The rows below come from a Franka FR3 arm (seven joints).
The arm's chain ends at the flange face. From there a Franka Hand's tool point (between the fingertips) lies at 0.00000 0.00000 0.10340 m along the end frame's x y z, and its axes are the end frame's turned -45 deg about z.
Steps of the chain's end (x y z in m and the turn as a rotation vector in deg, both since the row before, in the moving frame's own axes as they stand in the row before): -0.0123, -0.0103, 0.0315, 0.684, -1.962, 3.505; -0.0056, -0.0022, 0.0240, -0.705, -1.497, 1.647; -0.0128, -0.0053, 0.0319, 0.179, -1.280, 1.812; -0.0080, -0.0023, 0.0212, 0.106, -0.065, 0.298
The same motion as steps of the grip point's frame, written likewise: -0.0029, -0.0194, 0.0314, 1.871, -0.904, 3.505; -0.0052, -0.0066, 0.0240, 0.560, -1.557, 1.647; -0.0067, -0.0147, 0.0319, 1.032, -0.779, 1.812; -0.0040, -0.0075, 0.0212, 0.121, 0.029, 0.298
